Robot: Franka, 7 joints.
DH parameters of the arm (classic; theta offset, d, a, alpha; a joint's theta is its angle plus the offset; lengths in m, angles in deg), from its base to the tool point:
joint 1: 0 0.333 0 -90
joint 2: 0 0 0 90
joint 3: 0 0.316 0.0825 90
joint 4: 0 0 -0.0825 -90
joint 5: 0 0.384 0 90
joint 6: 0 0 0.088 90
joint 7: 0 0.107 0 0
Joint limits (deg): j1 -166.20..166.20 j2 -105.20..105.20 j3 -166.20..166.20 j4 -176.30..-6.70 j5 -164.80..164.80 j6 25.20..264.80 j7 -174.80..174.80
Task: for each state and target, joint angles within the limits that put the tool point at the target. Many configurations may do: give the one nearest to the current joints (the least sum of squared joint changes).
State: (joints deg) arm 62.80 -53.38 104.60 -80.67 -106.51 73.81 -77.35
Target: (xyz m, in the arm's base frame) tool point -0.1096 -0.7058 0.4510
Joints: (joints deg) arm 117.86 -63.64 125.73 -71.57 -108.67 62.05 -77.35
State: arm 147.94 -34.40 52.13 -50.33 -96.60 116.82 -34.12
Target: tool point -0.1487 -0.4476 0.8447
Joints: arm 158.73 -46.21 60.89 -92.70 -87.28 105.66 -34.12
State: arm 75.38 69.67 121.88 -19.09 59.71 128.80 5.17
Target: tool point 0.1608 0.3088 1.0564
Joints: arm 59.04 35.60 129.60 -6.70 62.32 90.98 5.17
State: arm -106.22 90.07 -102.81 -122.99 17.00 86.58 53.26
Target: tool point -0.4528 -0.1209 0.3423
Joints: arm -83.62 91.62 -96.20 -118.92 18.70 79.63 53.26
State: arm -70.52 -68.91 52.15 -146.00 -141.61 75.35 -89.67
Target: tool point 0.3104 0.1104 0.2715
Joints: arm -50.16 -50.62 94.88 -175.33 -153.86 83.79 -89.67
